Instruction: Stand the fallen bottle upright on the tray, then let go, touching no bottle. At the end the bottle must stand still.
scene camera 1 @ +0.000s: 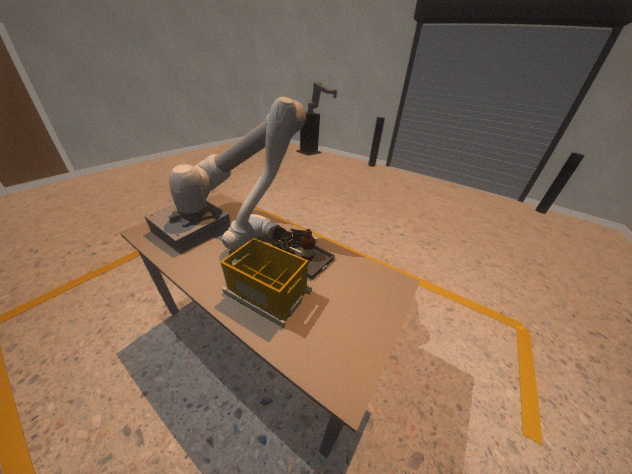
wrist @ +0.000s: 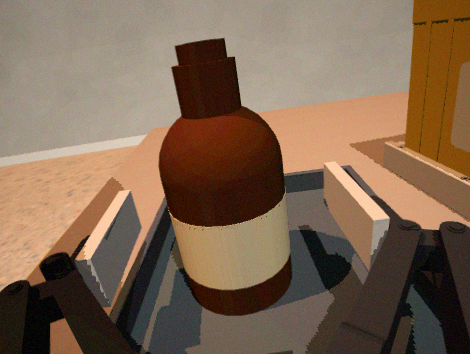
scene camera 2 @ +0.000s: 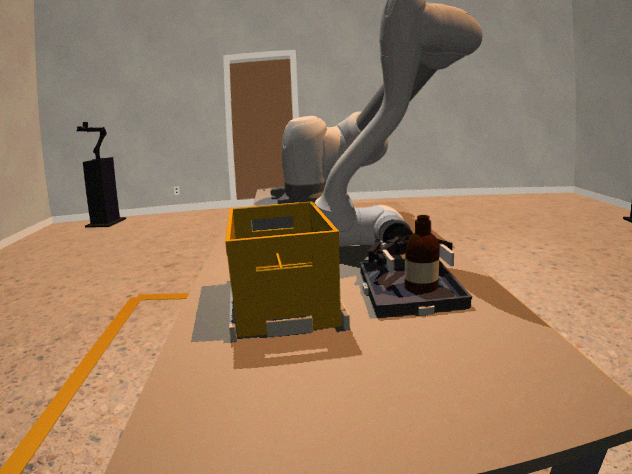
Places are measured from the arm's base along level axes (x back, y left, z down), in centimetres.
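Pixels of known places: gripper, fingertip midpoint: (scene camera 1: 309, 247) (wrist: 229, 196) (scene camera 2: 423, 263); arm's base at its link origin: (scene camera 1: 194, 214) (scene camera 2: 308, 196).
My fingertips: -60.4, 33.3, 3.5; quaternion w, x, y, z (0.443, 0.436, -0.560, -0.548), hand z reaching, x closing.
Observation:
For each thing: its middle in the pictures, then the offset to it from my fingertips, as dx, dy, dz. Level surfaces: height alone.
- brown bottle at the middle of its body: (wrist: 223, 177) (scene camera 2: 422, 252) (scene camera 1: 307, 243) +1.1, -0.1, -2.0
- yellow crate at the middle of its body: (scene camera 2: 278, 261) (scene camera 1: 266, 277) -5.8, -28.9, -2.5
- table at its surface level: dz +6.3
A brown bottle (scene camera 1: 307, 245) (scene camera 2: 422, 252) (wrist: 225, 170) with a cream label stands upright on the dark, low-walled tray (scene camera 1: 323, 266) (scene camera 2: 395, 309) (wrist: 305, 181). It leans a little in the wrist view, but looks upright in both scene views. My gripper (scene camera 2: 418, 256) (wrist: 229, 196) is open and low over the tray. Its two pale finger pads stand on either side of the bottle, with a visible gap on each side in the wrist view. Nothing is held. The far side of the bottle is hidden.
A yellow crate (scene camera 1: 265, 285) (scene camera 2: 285, 285) (wrist: 435, 90) with dividers stands beside the tray, held by low pale brackets on the table (scene camera 1: 352, 326) (scene camera 2: 382, 397). The arm's base (scene camera 1: 186, 229) is at the far end. The tray lies near one long table edge.

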